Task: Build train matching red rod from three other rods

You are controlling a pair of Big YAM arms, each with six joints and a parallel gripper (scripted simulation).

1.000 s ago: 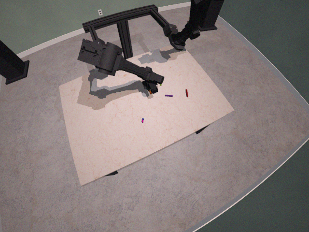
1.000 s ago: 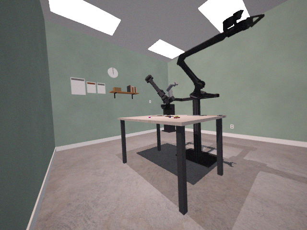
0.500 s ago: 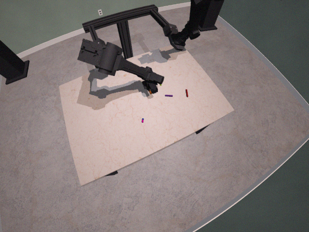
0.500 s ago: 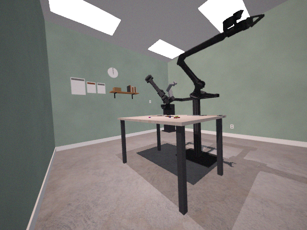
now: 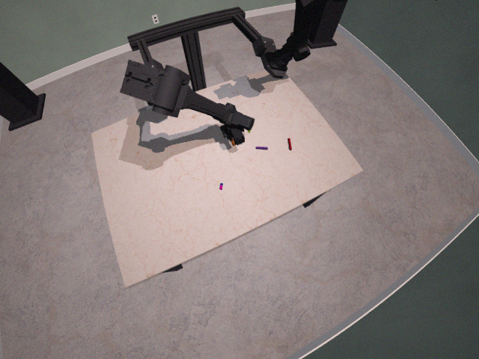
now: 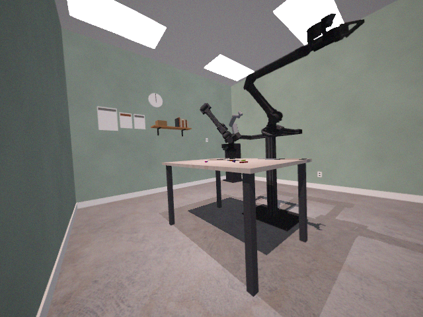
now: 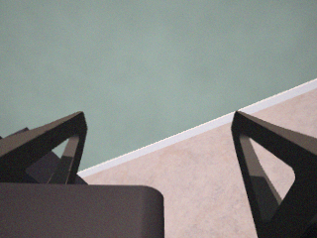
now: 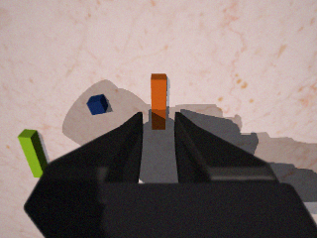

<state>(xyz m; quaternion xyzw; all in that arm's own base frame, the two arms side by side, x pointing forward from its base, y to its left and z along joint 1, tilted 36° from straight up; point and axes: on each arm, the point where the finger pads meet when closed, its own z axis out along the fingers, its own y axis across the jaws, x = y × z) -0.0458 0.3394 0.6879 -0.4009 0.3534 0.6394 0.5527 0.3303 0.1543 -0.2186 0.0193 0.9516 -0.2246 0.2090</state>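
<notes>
My right gripper is now 20 mm above the orange rod. Also, from my right hand: purple rod: 130 mm to the left, 90 mm ahead, 20 mm below; magenta rod: 220 mm ahead, 130 mm to the right, 20 mm below; lime rod: 110 mm to the left, 50 mm behind, 20 mm below.
</notes>
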